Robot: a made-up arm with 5 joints. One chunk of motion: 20 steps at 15 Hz.
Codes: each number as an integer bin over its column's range. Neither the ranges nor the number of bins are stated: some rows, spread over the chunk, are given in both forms.
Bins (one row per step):
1: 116 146 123 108 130 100
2: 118 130 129 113 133 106
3: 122 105 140 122 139 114
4: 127 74 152 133 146 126
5: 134 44 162 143 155 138
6: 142 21 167 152 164 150
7: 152 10 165 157 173 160
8: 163 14 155 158 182 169
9: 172 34 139 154 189 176
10: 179 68 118 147 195 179
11: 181 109 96 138 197 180
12: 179 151 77 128 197 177
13: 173 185 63 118 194 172
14: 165 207 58 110 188 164
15: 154 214 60 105 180 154
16: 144 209 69 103 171 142
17: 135 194 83 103 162 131
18: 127 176 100 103 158 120
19: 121 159 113 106 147 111
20: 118 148 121 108 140 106
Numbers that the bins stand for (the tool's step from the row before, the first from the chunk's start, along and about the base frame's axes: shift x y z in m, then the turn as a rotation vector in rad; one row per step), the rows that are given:
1: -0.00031 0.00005 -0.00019 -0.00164 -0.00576 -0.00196
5: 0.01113 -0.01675 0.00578 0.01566 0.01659 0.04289
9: 0.03527 -0.01840 0.00226 0.02109 0.04699 0.08775
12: 0.03972 0.00087 -0.00722 0.00825 0.05414 0.08893
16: 0.01748 0.01042 -0.00845 -0.00411 0.03089 0.04762
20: 0.00096 0.00038 -0.00049 -0.00164 0.00318 0.00512
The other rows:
2: 0.00096 -0.00259 0.00073 0.00084 -0.00308 0.00512
3: 0.00351 -0.00671 0.00241 0.00528 0.00228 0.01456
4: 0.00668 -0.01181 0.00425 0.01072 0.00854 0.02873
6: 0.01621 -0.02054 0.00654 0.02011 0.02464 0.05706
7: 0.02256 -0.02235 0.00624 0.02258 0.03268 0.06886
8: 0.02955 -0.02169 0.00471 0.02307 0.04073 0.07949
10: 0.03972 -0.01280 -0.00095 0.01764 0.05235 0.09129
11: 0.04099 -0.00605 -0.00432 0.01319 0.05414 0.09247
13: 0.03591 0.00647 -0.00936 0.00331 0.05146 0.08303
14: 0.03082 0.01009 -0.01013 -0.00065 0.04609 0.07358
15: 0.02384 0.01125 -0.00982 -0.00312 0.03894 0.06178
17: 0.01176 0.00795 -0.00631 -0.00411 0.02285 0.03463
18: 0.00668 0.00499 -0.00371 -0.00411 0.01927 0.02165
19: 0.00287 0.00219 -0.00172 -0.00262 0.00944 0.01102

